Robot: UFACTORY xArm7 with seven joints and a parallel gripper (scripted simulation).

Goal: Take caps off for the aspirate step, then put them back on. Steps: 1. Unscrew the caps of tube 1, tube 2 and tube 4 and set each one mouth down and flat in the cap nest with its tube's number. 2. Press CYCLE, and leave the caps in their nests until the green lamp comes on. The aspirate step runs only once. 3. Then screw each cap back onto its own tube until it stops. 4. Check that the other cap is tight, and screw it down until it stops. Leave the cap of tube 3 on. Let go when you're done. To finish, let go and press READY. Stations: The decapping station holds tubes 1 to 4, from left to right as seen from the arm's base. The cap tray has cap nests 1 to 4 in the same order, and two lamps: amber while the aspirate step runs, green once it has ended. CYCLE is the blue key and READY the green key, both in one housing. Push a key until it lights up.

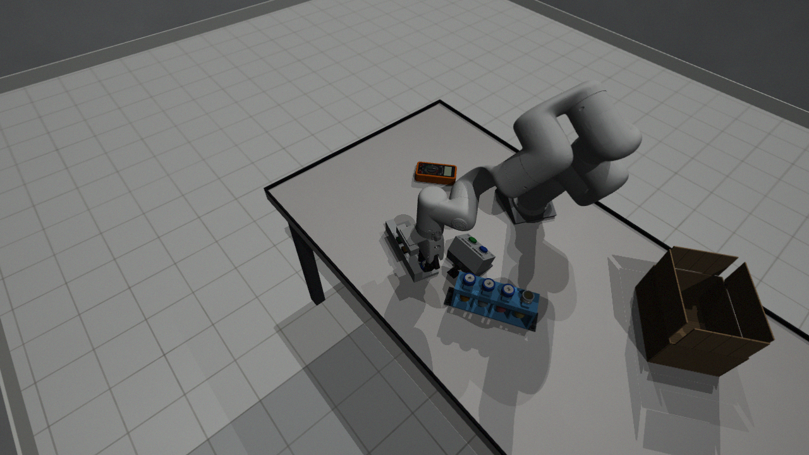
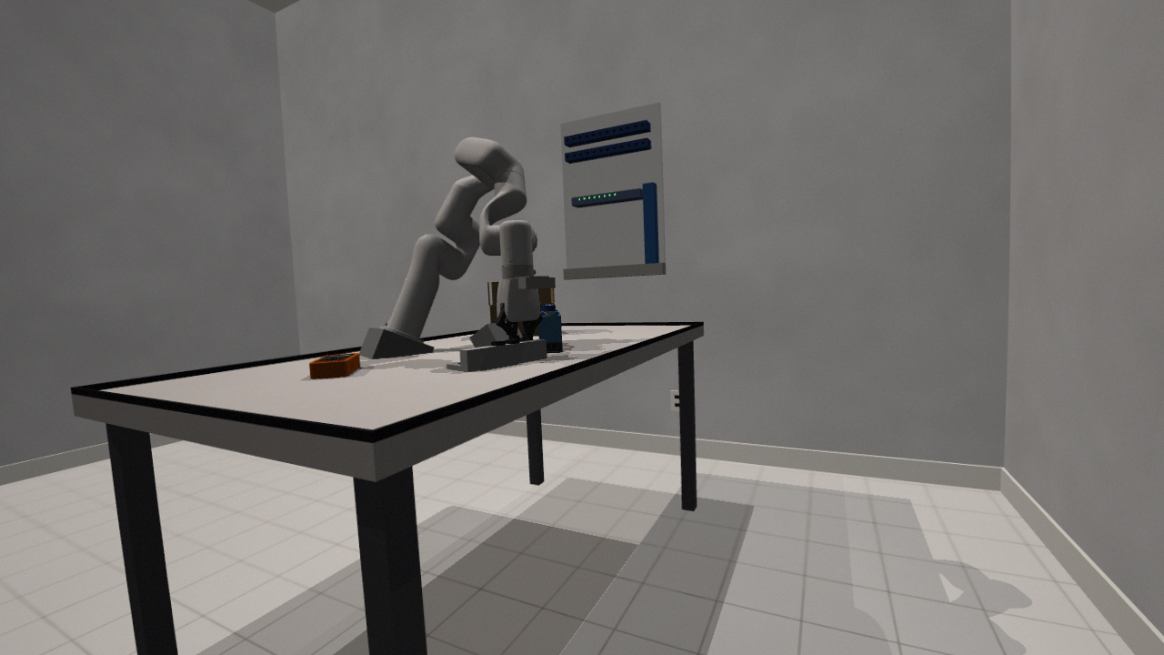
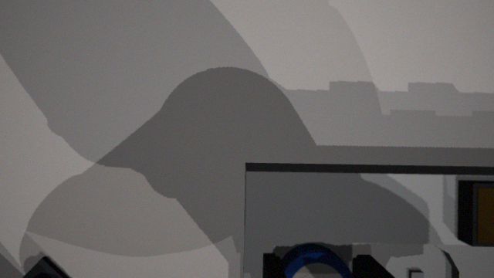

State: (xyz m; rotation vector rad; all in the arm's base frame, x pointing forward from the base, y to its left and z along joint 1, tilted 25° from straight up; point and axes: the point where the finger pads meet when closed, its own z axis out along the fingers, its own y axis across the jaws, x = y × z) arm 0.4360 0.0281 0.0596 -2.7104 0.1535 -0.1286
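Right now my hand is 20 mm above the cap 1. The rest, counted from my hand: key housing: 140 mm behind, 40 mm to the left, 10 mm above; green key: 150 mm behind, 20 mm to the left, 30 mm above; cap 4: 40 mm behind, 150 mm to the left, 80 mm above.
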